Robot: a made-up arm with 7 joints. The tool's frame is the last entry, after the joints.
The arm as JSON. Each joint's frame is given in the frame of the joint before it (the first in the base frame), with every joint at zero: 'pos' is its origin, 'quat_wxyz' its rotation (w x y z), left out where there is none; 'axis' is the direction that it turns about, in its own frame. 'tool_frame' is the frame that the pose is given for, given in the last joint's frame.
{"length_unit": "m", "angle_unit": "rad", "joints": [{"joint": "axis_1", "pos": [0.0, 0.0, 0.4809], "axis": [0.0, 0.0, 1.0]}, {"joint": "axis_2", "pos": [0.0, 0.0, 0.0], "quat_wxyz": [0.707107, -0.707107, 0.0, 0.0], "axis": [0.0, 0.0, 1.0]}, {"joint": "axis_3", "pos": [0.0, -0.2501, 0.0], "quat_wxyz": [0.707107, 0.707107, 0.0, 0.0], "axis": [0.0, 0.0, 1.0]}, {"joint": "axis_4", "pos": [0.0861, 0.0, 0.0], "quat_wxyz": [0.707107, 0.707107, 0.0, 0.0], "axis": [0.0, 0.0, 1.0]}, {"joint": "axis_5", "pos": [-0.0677, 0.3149, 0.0], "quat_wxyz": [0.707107, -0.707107, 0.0, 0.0], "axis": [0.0, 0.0, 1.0]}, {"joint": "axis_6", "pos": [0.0, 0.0, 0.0], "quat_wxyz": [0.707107, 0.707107, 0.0, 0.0], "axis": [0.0, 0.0, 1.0]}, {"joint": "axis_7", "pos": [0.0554, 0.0, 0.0], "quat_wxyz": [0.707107, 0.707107, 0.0, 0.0], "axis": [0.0, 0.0, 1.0]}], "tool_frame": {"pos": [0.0, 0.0, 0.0]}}
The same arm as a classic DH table. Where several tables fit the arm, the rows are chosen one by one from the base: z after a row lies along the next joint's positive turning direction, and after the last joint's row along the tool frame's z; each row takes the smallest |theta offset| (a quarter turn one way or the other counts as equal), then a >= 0, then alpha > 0; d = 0 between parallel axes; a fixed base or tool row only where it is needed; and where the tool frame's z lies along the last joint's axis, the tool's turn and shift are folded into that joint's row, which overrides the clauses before.
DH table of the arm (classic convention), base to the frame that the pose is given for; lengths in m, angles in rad. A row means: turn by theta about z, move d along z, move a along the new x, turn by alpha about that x. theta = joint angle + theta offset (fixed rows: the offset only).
axis_1: theta0 0; d 0.4809; a 0; alpha -1.5708
axis_2: theta0 0; d 0; a 0; alpha 1.5708
axis_3: theta0 0; d 0.2501; a 0.0861; alpha 1.5708
axis_4: theta0 0; d 0; a -0.0677; alpha -1.5708
axis_5: theta0 0; d 0.3149; a 0; alpha 1.5708
axis_6: theta0 0; d 0; a 0.0554; alpha 1.5708
axis_7: theta0 0; d 0; a 0; alpha 0

